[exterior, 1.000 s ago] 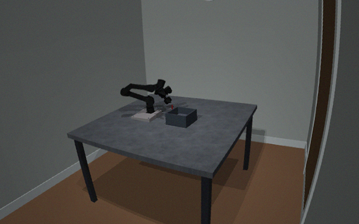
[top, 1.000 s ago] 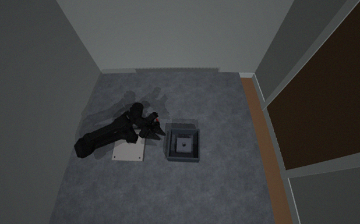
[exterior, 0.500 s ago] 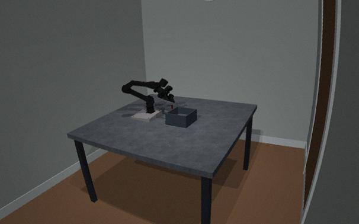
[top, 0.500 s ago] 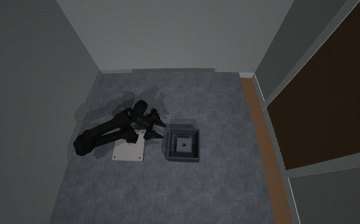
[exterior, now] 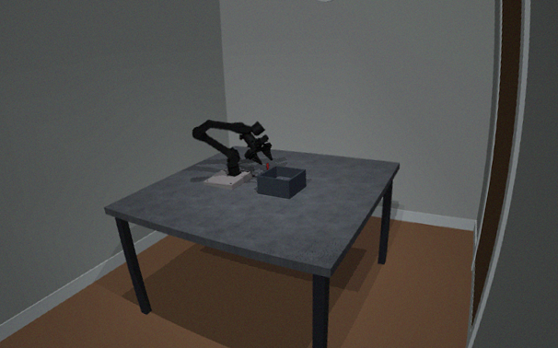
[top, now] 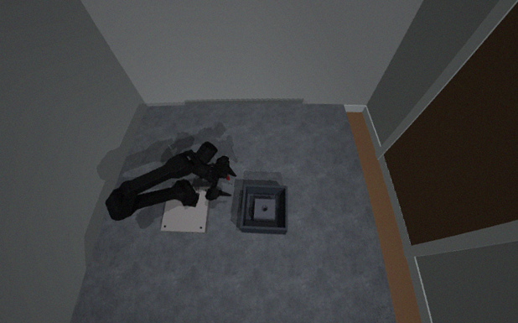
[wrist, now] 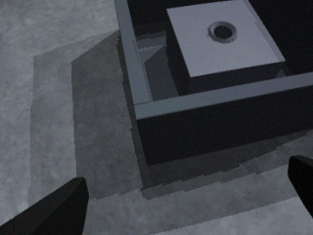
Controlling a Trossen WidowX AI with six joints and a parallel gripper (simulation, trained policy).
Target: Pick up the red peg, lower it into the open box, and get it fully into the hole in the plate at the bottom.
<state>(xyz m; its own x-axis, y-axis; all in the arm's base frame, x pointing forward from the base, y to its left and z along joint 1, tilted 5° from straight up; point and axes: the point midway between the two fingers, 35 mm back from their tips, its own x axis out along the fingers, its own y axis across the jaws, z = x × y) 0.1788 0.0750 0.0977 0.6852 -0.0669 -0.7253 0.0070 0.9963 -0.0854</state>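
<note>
Right now my gripper tip is 80 mm to the right of the red peg, 80 mm above it and 60 mm past it. Also, from my gripper tip: light grey plate (150 mm ahead, 70 mm below, 60 mm to the right); dark box (150 mm ahead, 90 mm below, 60 mm to the right).
</note>
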